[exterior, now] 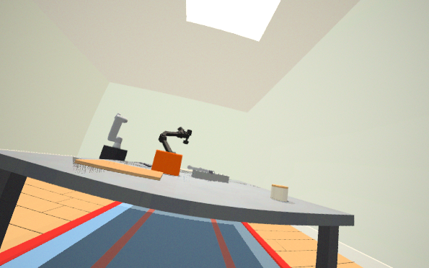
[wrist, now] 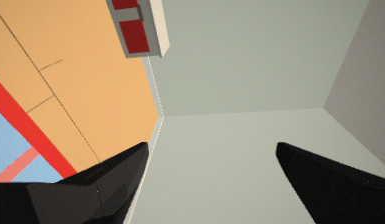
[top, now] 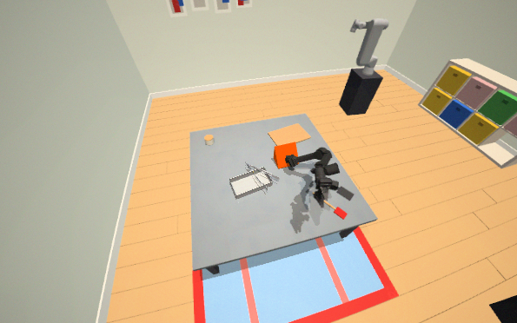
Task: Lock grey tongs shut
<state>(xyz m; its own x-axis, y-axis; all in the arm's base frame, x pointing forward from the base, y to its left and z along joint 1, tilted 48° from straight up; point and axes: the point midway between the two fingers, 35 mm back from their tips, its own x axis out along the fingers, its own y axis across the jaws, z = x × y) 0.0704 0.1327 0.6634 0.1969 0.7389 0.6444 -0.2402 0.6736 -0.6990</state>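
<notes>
Right now my gripper tip is 30 cm short of the yellow slider, 51 cm to the left of it and 35 cm above it. Round my gripper tip: roasting tin 33 cm ahead, 44 cm to the right, 39 cm below; red-tipped spatula 24 cm behind, 15 cm to the right, 41 cm below; black spatula 34 cm behind, 30 cm to the right, 41 cm below.
</notes>
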